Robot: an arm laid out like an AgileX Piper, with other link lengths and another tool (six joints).
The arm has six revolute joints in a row. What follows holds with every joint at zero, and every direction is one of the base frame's. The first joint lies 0.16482 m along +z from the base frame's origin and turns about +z. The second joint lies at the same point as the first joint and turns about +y. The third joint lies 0.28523 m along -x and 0.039 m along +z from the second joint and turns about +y. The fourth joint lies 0.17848 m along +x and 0.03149 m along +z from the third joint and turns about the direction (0.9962, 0, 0.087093). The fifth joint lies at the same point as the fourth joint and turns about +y. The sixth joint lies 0.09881 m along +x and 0.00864 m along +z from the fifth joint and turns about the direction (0.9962, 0, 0.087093). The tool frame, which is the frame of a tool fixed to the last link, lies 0.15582 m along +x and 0.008 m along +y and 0.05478 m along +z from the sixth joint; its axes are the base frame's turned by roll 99.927, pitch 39.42 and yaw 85.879 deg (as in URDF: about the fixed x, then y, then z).
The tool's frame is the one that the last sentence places.
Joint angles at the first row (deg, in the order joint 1, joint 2, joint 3, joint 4, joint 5, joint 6):
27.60, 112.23, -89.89, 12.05, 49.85, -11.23
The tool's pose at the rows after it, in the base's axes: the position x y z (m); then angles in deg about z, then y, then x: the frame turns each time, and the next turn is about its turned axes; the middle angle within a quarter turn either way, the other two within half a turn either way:
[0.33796 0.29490 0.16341 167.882 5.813 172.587]
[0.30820 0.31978 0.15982 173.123 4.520 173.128]
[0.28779 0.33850 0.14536 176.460 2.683 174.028]
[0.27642 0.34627 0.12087 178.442 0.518 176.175]
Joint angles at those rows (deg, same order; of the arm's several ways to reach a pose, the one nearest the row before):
32.23, 110.94, -89.89, 16.05, 54.08, -14.46
36.60, 111.19, -89.89, 16.73, 55.35, -15.18
39.86, 113.20, -89.89, 17.46, 55.36, -15.44
41.60, 116.45, -89.89, 17.46, 55.21, -15.68

